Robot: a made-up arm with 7 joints. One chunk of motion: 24 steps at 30 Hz.
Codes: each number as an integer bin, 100 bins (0 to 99) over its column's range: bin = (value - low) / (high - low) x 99, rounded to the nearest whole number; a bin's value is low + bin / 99 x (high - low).
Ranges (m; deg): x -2..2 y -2..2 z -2..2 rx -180..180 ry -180..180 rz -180..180
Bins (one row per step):
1: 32 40 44 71 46 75
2: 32 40 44 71 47 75
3: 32 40 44 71 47 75
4: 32 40 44 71 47 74
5: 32 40 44 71 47 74
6: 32 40 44 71 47 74
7: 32 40 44 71 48 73
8: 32 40 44 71 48 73
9: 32 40 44 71 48 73
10: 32 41 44 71 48 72
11: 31 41 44 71 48 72
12: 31 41 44 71 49 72
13: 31 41 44 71 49 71
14: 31 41 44 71 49 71
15: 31 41 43 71 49 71
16: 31 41 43 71 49 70
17: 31 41 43 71 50 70
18: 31 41 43 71 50 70
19: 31 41 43 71 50 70
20: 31 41 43 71 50 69
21: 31 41 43 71 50 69
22: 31 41 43 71 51 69
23: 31 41 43 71 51 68
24: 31 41 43 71 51 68
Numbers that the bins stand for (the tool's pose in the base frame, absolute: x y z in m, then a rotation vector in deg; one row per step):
1: -0.7071 -0.3838 -0.2222 78.18 -12.73 92.73
2: -0.7071 -0.3838 -0.2222 78.18 -9.09 92.73
3: -0.7071 -0.3838 -0.2222 78.18 -9.09 92.73
4: -0.7071 -0.3838 -0.2222 78.18 -9.09 89.09
5: -0.7071 -0.3838 -0.2222 78.18 -9.09 89.09
6: -0.7071 -0.3838 -0.2222 78.18 -9.09 89.09
7: -0.7071 -0.3838 -0.2222 78.18 -5.45 85.45
8: -0.7071 -0.3838 -0.2222 78.18 -5.45 85.45
9: -0.7071 -0.3838 -0.2222 78.18 -5.45 85.45
10: -0.7071 -0.3434 -0.2222 78.18 -5.45 81.82
11: -0.7475 -0.3434 -0.2222 78.18 -5.45 81.82
12: -0.7475 -0.3434 -0.2222 78.18 -1.82 81.82
13: -0.7475 -0.3434 -0.2222 78.18 -1.82 78.18
14: -0.7475 -0.3434 -0.2222 78.18 -1.82 78.18
15: -0.7475 -0.3434 -0.2626 78.18 -1.82 78.18
16: -0.7475 -0.3434 -0.2626 78.18 -1.82 74.55
17: -0.7475 -0.3434 -0.2626 78.18 1.82 74.55
18: -0.7475 -0.3434 -0.2626 78.18 1.82 74.55
19: -0.7475 -0.3434 -0.2626 78.18 1.82 74.55
20: -0.7475 -0.3434 -0.2626 78.18 1.82 70.91
21: -0.7475 -0.3434 -0.2626 78.18 1.82 70.91
22: -0.7475 -0.3434 -0.2626 78.18 5.45 70.91
23: -0.7475 -0.3434 -0.2626 78.18 5.45 67.27
24: -0.7475 -0.3434 -0.2626 78.18 5.45 67.27

